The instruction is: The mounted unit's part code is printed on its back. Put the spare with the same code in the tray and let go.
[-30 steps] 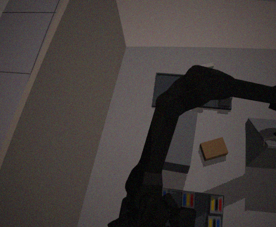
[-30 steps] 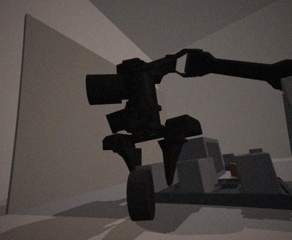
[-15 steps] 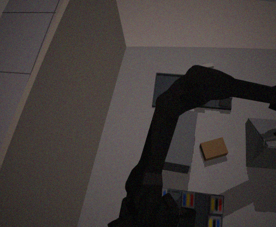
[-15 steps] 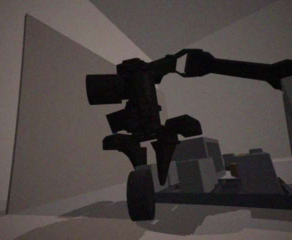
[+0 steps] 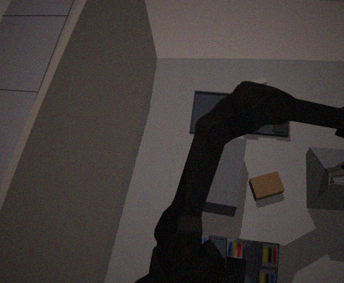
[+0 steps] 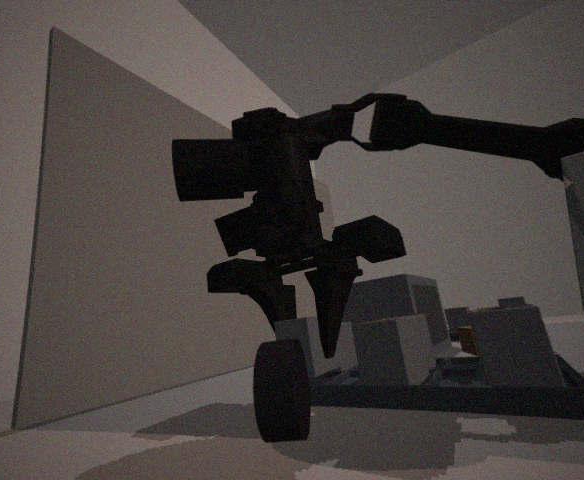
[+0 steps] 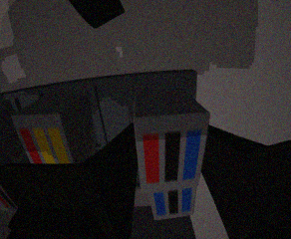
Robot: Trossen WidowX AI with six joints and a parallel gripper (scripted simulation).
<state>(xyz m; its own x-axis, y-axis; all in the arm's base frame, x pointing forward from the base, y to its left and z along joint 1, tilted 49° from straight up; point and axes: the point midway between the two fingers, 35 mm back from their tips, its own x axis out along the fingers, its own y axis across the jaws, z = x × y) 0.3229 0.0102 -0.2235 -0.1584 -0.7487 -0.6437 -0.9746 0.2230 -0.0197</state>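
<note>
My gripper tip is now 3 cm past the dark grey tray, 41 cm to the left of it and 2 cm above it. From my gripper tip the other things lie so: black wheel: 2 cm behind, 10 cm to the left; then box: 16 cm behind, 20 cm to the right, 1 cm below; then spare block: 2 cm above.
</note>
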